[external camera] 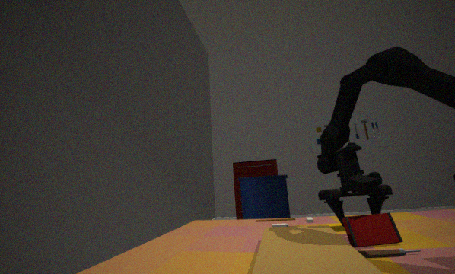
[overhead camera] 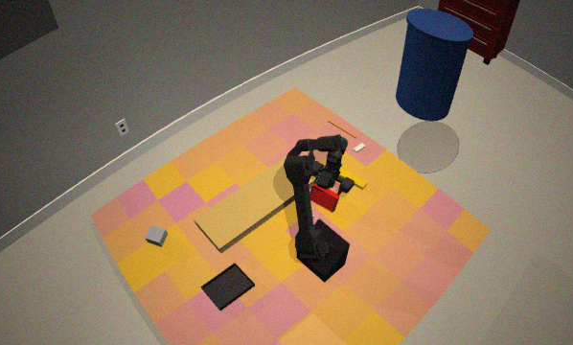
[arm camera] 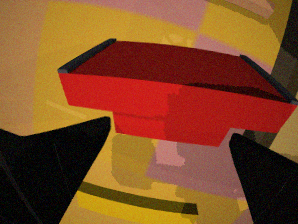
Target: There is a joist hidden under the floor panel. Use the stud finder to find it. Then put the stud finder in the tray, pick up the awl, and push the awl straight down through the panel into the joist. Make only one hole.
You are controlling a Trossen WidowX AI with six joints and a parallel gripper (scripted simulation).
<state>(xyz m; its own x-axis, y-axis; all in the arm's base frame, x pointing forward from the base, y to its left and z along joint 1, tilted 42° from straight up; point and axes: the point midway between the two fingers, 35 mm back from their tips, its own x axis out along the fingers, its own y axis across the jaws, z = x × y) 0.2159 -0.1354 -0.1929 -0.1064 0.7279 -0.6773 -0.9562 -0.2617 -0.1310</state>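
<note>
Right now the red stud finder is 2 cm below my gripper tip, 1 cm to the left of it and 1 cm ahead of it. From my gripper tip the other things lie so: thin stick 33 cm to the right, 26 cm ahead, 4 cm below; awl 12 cm to the left, 3 cm below, 3 cm behind; yellow bar 14 cm to the right, 3 cm below, 1 cm ahead.
</note>
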